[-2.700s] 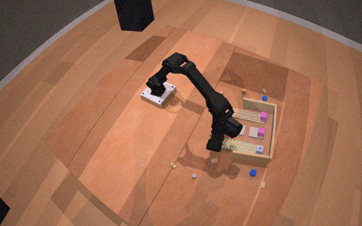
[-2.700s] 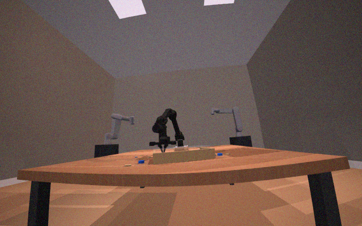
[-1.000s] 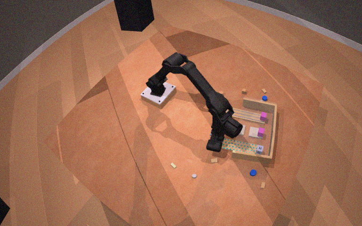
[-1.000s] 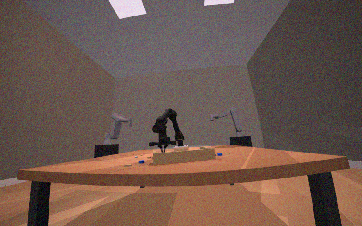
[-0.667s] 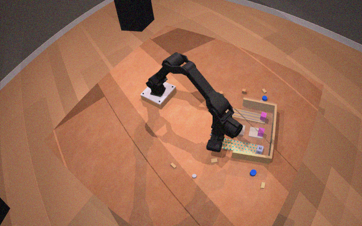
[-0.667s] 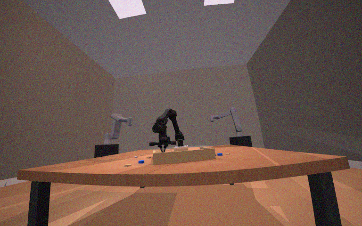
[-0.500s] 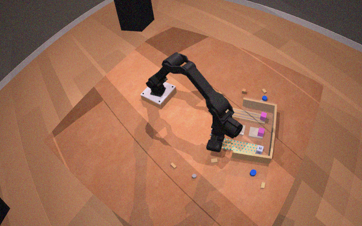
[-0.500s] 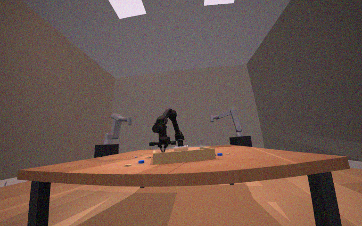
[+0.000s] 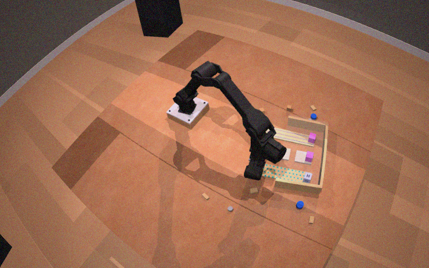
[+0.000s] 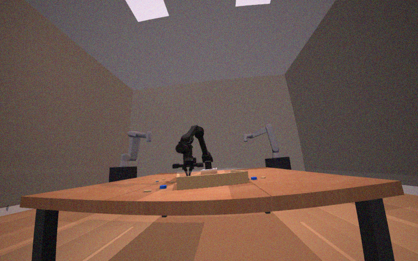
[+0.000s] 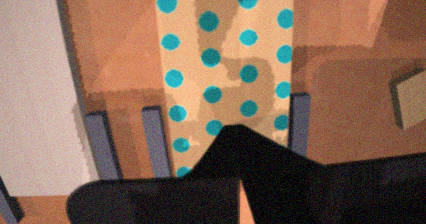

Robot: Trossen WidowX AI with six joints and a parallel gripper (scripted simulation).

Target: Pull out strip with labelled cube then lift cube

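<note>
Now: the labelled cube 210 mm ahead of my gripper tip, 10 mm to the left of it and 20 mm above it.
</note>
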